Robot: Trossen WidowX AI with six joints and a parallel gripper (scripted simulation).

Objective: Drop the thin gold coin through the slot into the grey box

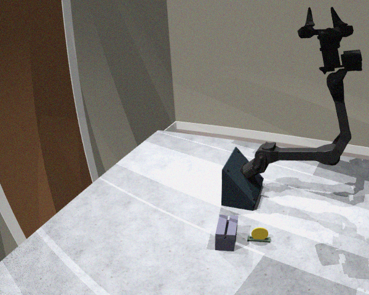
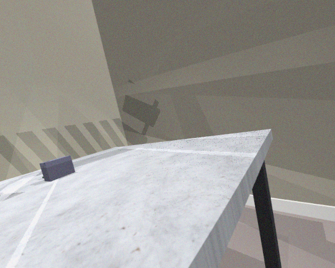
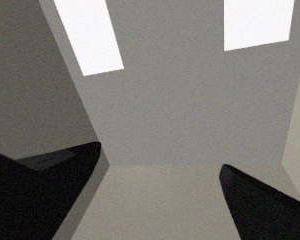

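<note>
Now: the gold coin 69 cm below my gripper tip, 32 cm ahead of it and 13 cm to the right of it.
</note>
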